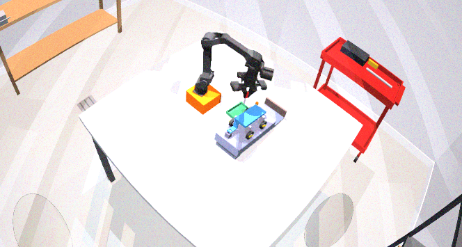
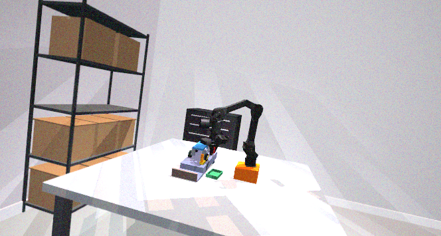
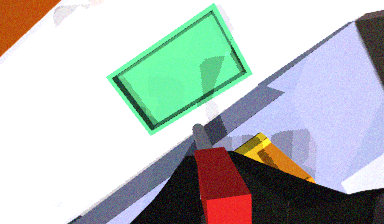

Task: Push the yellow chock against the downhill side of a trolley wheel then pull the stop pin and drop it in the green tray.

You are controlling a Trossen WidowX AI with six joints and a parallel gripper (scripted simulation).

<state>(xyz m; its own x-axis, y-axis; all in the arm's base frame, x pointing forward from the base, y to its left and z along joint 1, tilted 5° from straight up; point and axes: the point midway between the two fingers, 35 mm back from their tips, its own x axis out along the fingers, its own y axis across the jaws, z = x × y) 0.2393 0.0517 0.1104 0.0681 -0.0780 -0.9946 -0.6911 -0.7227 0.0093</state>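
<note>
The red-headed stop pin is right at my gripper tip. From my gripper tip the other things lie so: yellow chock 60 mm ahead, 10 mm to the right, 50 mm below; then green tray 30 mm behind, 10 mm to the left, 140 mm below; then trolley 80 mm ahead, 120 mm to the right, 20 mm below.
</note>
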